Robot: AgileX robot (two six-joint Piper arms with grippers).
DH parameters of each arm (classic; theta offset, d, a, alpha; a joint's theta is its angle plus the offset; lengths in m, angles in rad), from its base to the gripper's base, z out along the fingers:
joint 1: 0 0.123 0 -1.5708
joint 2: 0.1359 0 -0.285 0
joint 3: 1.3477 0 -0.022 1.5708
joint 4: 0 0.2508 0 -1.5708
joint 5: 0 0 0.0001 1.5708
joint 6: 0 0.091 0 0
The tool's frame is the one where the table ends.
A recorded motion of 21 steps. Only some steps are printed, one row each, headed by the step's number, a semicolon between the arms.
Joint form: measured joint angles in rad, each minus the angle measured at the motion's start. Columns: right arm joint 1, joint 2, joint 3, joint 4, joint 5, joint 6; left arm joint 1, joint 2, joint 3, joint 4, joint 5, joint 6.
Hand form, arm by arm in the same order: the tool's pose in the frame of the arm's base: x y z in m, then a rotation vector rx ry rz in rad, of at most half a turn. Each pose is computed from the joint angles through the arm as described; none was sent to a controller.
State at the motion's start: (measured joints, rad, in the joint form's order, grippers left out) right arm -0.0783 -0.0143 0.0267 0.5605 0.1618 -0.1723; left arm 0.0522 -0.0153 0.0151 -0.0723 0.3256 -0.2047
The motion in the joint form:
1: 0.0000 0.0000 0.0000 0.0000 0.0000 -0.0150; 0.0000 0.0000 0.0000 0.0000 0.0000 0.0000
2: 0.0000 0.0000 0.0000 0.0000 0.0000 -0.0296; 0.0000 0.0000 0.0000 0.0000 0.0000 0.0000
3: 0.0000 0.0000 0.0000 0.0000 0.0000 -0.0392; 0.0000 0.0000 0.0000 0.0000 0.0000 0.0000
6: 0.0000 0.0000 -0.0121 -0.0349 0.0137 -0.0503; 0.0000 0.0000 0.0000 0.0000 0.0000 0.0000
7: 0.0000 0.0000 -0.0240 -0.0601 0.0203 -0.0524; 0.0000 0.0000 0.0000 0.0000 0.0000 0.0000
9: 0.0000 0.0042 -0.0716 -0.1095 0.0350 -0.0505; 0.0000 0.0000 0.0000 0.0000 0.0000 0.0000
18: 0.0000 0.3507 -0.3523 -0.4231 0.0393 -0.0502; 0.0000 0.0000 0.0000 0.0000 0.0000 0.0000
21: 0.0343 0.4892 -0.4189 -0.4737 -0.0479 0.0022; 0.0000 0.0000 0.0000 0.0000 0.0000 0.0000
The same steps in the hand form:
1: 0.0565 0.0034 0.1925 0.2979 1.6138 0.2914; 0.0534 0.0007 0.1796 -0.2772 1.7904 -0.1780
2: 0.0565 0.0034 0.1925 0.2860 1.6154 0.2802; 0.0534 0.0007 0.1796 -0.2772 1.7904 -0.1780
3: 0.0565 0.0034 0.1925 0.2782 1.6163 0.2729; 0.0534 0.0007 0.1796 -0.2772 1.7904 -0.1780
6: 0.0560 0.0037 0.1953 0.2391 1.6237 0.2386; 0.0534 0.0007 0.1796 -0.2772 1.7904 -0.1780
7: 0.0554 0.0036 0.1986 0.2163 1.6220 0.2170; 0.0534 0.0007 0.1796 -0.2772 1.7904 -0.1780
9: 0.0535 0.0036 0.2128 0.1739 1.5995 0.1788; 0.0534 0.0007 0.1796 -0.2772 1.7904 -0.1780
18: 0.0848 -0.0041 0.2825 -0.0286 1.6944 -0.1012; 0.0534 0.0007 0.1796 -0.2772 1.7904 -0.1780
21: 0.1076 -0.0038 0.2996 -0.0409 1.6800 -0.0880; 0.0534 0.0007 0.1796 -0.2772 1.7904 -0.1780

